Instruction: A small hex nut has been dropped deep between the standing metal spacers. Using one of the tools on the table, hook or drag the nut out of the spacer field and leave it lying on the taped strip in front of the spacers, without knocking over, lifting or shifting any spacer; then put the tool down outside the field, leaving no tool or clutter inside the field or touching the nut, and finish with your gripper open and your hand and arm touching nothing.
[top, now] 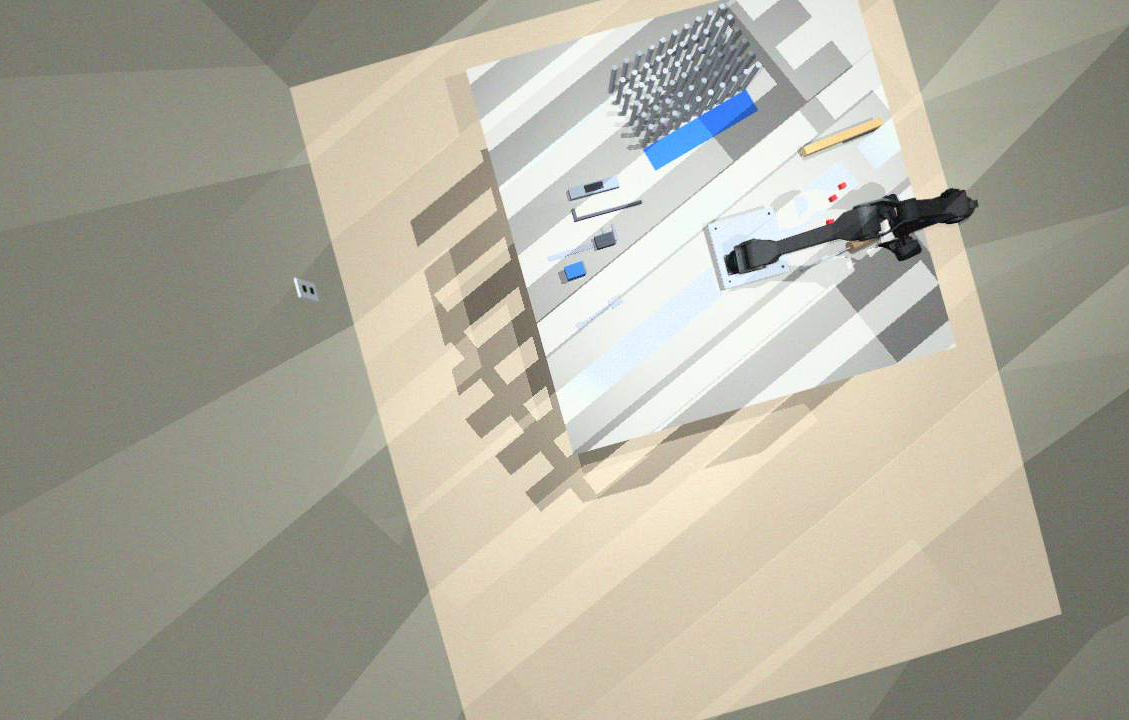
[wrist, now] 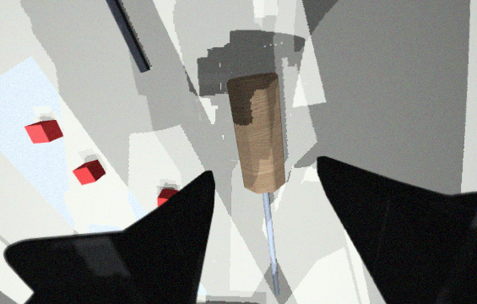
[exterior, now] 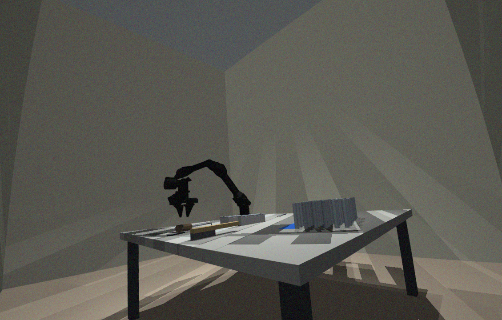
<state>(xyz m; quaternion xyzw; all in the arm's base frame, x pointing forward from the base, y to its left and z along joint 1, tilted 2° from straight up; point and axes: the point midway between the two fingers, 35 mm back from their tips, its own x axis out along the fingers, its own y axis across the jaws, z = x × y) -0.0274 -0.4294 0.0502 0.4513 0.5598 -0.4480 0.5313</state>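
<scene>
The wooden-handled pick lies 20 mm behind my gripper tip, 100 mm to the left of it and 60 mm below it. Round my gripper tip: grey bar (380 mm ahead, 790 mm to the left, 60 mm below); then blue taped strip (480 mm ahead, 400 mm to the left, 70 mm below); then blue block (140 mm ahead, 920 mm to the left, 50 mm below).
</scene>
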